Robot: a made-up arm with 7 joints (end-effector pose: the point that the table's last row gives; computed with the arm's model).
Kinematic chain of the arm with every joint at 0, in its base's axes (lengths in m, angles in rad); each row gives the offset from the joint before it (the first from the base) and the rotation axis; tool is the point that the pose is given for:
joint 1: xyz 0 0 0.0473 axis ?
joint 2: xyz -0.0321 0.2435 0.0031 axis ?
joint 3: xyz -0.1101 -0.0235 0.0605 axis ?
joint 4: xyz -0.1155 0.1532 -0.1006 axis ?
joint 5: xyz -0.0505 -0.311 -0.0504 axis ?
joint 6: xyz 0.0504 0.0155 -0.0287 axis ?
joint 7: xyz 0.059 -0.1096 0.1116 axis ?
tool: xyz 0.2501 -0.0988 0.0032
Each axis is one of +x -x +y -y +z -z.
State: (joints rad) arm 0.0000 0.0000 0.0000 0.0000 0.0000 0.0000 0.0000
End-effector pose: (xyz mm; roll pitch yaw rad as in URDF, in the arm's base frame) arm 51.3 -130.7 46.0 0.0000 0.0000 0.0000
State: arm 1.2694 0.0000 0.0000 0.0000 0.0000 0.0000 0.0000
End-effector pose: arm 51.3 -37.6 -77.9 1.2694 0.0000 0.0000
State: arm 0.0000 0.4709 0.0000 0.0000 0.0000 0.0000 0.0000
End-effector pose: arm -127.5 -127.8 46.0 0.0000 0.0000 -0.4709
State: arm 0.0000 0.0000 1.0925 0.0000 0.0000 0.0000 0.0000
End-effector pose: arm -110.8 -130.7 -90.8 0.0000 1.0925 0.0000
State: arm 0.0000 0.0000 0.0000 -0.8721 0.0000 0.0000 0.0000
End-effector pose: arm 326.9 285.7 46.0 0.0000 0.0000 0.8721
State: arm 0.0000 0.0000 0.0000 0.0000 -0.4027 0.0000 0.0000
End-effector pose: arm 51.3 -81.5 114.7 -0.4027 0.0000 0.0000
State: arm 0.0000 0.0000 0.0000 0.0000 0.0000 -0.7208 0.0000
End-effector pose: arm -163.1 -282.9 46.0 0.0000 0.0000 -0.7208
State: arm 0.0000 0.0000 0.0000 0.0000 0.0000 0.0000 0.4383
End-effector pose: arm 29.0 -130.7 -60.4 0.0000 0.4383 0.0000
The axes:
joint 1: +x
joint 2: -z
joint 3: +y
joint 4: -z
joint 5: +x
joint 6: +z
joint 7: +y

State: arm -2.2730 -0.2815 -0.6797 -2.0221 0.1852 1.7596 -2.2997
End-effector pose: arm -224.0 -281.2 -659.7 2.3592 1.1891 1.6025
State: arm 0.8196 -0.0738 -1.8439 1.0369 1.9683 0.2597 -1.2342
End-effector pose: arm 410.4 194.2 -182.0 -1.2442 1.0407 -0.2019
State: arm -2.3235 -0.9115 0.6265 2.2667 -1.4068 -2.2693 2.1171
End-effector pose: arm -789.1 -56.6 29.9 -2.8102 -0.4336 2.6166
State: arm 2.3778 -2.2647 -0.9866 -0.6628 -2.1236 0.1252 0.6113
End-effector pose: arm -122.7 -366.6 -27.6 1.5532 0.5395 -1.9095
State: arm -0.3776 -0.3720 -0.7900 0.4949 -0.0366 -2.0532 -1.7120
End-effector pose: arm -517.5 60.1 -68.7 1.3388 -0.8881 2.8493
